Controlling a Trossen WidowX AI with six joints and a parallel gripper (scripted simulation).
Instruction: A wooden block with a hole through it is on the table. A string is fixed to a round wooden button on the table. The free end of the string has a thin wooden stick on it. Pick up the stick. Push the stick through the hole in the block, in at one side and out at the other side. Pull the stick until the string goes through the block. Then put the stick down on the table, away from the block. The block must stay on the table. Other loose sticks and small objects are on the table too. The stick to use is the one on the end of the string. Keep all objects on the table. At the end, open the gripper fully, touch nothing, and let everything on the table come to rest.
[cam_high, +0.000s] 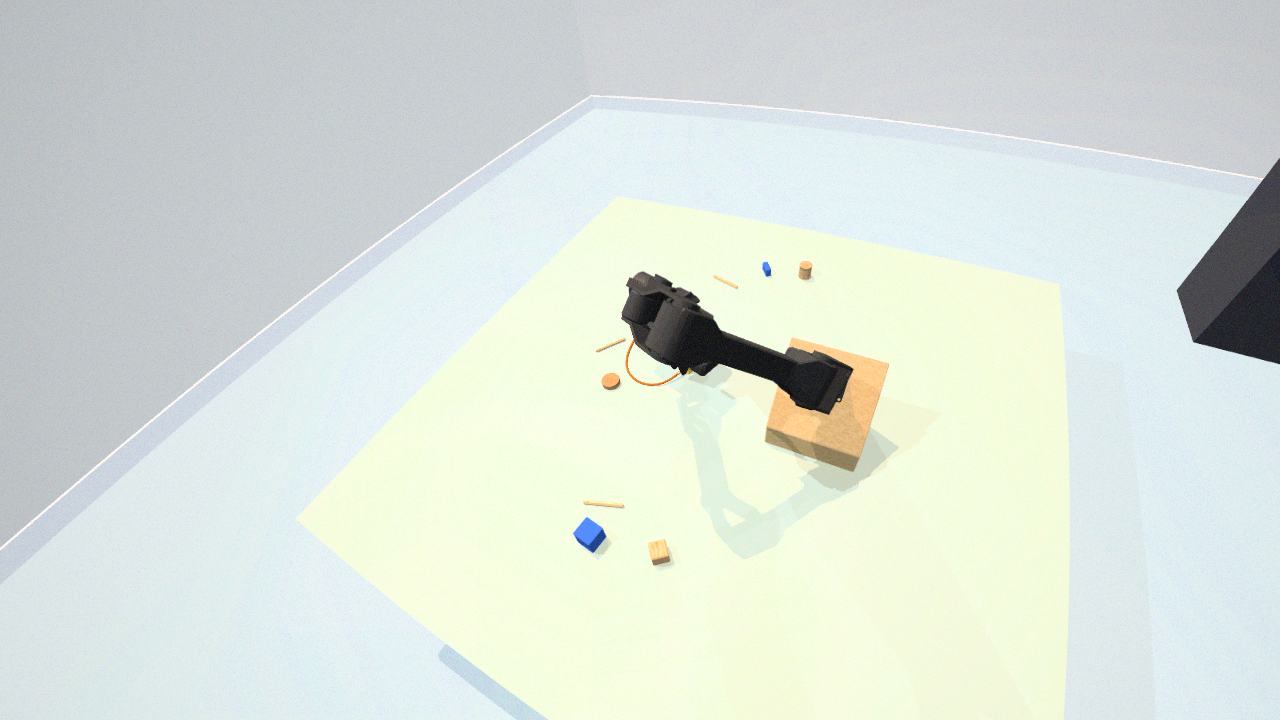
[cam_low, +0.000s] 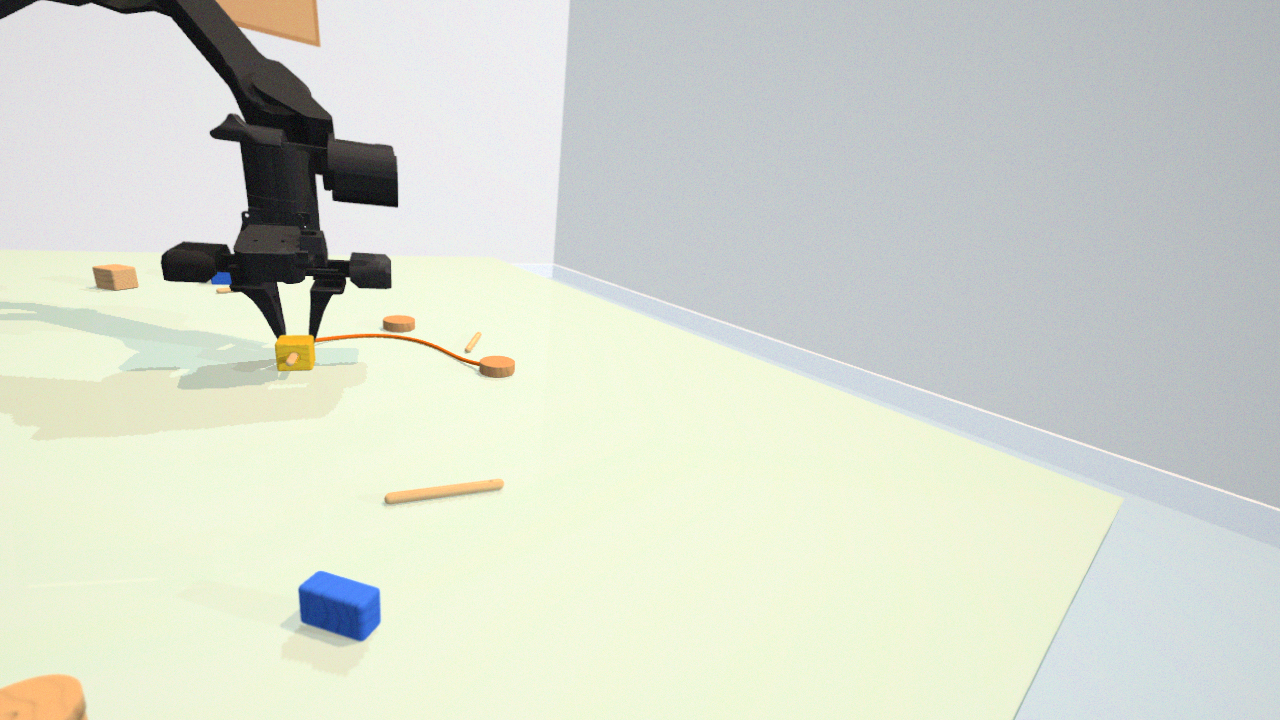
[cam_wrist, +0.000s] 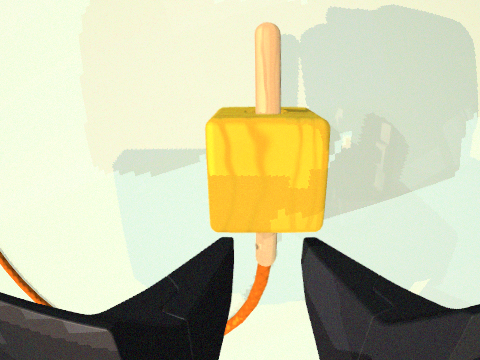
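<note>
Right now my gripper tip is 30 mm to the left of the yellow block and 10 mm past it. The rest, counted from my gripper tip: wooden cube 370 mm to the left, 140 mm behind; thin wooden stick 20 mm to the right; blue block 410 mm to the right, 50 mm behind.
</note>
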